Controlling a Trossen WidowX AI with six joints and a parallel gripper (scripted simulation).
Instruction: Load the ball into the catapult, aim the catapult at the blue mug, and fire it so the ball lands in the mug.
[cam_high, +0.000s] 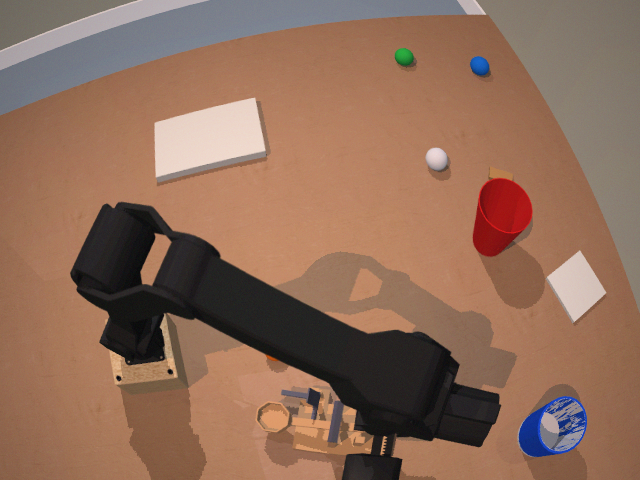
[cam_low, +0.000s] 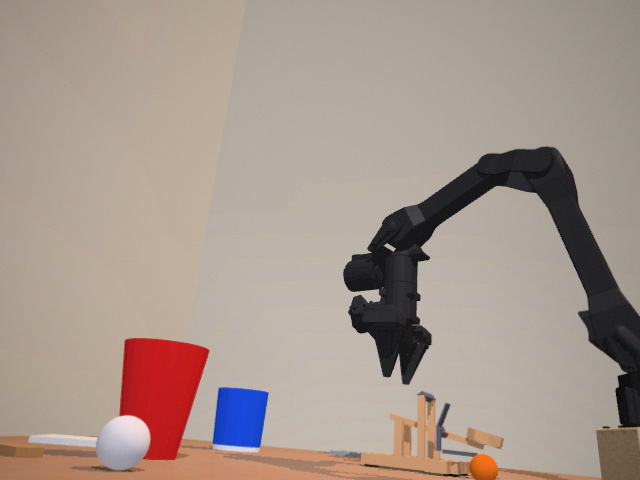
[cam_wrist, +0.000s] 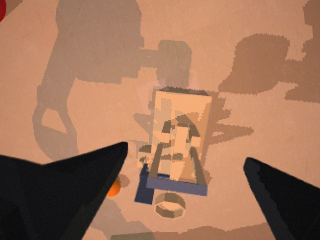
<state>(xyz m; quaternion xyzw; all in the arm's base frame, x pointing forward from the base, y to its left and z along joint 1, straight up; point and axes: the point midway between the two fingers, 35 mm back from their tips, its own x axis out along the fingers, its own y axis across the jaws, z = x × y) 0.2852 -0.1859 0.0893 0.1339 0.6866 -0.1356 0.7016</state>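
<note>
The catapult upright frame is 40 mm below my gripper tip, 40 mm behind it and 20 mm to the left of it. Round my gripper tip: blue mug (270 mm ahead, 100 mm to the right, 100 mm below); then orange ball (160 mm to the left, 110 mm below, 100 mm behind); then catapult (70 mm below, 60 mm behind, 50 mm to the left).
</note>
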